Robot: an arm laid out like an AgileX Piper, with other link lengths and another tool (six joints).
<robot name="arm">
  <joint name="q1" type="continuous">
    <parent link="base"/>
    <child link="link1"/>
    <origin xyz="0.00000 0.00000 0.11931"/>
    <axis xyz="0 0 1"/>
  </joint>
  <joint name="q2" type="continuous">
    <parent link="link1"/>
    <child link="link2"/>
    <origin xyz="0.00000 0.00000 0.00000" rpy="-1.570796 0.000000 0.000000"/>
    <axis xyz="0 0 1"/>
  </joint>
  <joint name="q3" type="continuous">
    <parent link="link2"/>
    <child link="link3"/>
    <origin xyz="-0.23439 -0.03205 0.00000"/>
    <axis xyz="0 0 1"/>
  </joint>
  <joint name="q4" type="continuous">
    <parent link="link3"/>
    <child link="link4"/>
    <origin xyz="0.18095 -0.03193 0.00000" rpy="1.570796 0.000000 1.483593"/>
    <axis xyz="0 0 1"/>
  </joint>
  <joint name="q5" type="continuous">
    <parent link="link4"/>
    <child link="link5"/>
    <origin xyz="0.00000 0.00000 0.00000" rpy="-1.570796 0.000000 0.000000"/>
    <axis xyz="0 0 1"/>
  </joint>
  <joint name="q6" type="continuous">
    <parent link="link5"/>
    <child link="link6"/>
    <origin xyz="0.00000 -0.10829 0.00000" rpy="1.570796 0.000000 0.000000"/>
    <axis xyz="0 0 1"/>
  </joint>
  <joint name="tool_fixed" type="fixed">
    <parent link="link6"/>
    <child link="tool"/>
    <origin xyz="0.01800 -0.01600 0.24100" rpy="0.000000 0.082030 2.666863"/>
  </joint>
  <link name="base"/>
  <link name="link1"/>
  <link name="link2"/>
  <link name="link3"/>
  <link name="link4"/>
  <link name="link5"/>
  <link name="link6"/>
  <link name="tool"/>
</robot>
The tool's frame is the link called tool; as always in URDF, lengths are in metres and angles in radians. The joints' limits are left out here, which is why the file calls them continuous.
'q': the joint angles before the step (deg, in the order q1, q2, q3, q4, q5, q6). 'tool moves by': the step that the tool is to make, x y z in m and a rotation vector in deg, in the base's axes. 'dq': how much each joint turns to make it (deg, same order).
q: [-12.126 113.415 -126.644 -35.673 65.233 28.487]
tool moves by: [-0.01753 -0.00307 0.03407 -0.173 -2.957 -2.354]
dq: [-0.001 -2.397 -4.720 -0.231 4.774 -0.585]
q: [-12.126 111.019 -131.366 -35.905 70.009 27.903]
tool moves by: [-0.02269 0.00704 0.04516 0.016 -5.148 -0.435]
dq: [0.000 -7.356 0.764 0.812 1.798 -0.178]
